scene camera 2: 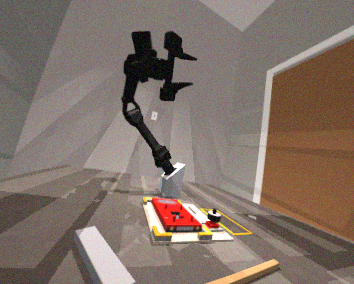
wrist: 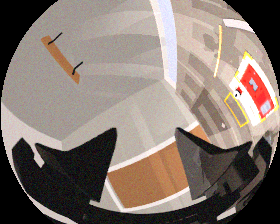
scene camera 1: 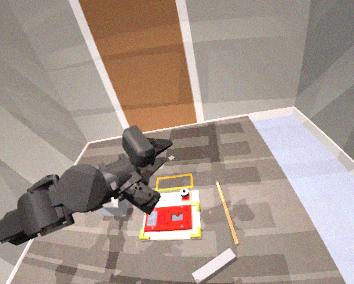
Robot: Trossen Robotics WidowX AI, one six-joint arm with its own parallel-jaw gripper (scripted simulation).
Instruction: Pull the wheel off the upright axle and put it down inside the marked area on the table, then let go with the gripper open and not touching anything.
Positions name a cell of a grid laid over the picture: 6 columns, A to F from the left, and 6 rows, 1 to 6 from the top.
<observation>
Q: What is my gripper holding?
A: Nothing.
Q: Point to a red board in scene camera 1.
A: C5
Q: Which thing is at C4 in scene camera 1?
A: My gripper.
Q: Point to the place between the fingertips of my gripper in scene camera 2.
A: D2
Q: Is my gripper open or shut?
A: Open.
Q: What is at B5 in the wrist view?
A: My gripper.
</observation>
